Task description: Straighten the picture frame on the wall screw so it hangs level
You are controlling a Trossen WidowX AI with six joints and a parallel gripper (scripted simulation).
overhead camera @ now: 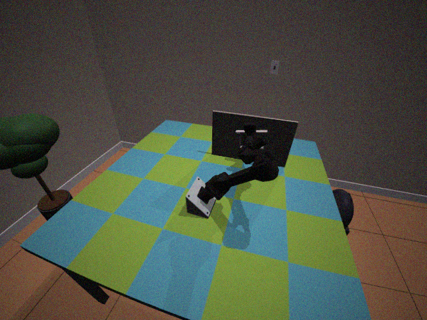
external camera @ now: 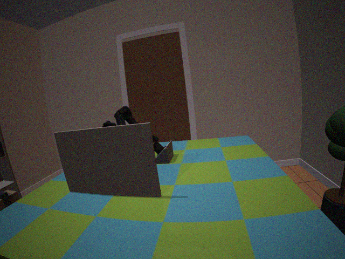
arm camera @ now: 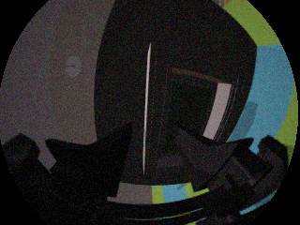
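Now: gripper tip 10 mm short of the picture frame and 50 mm above it.
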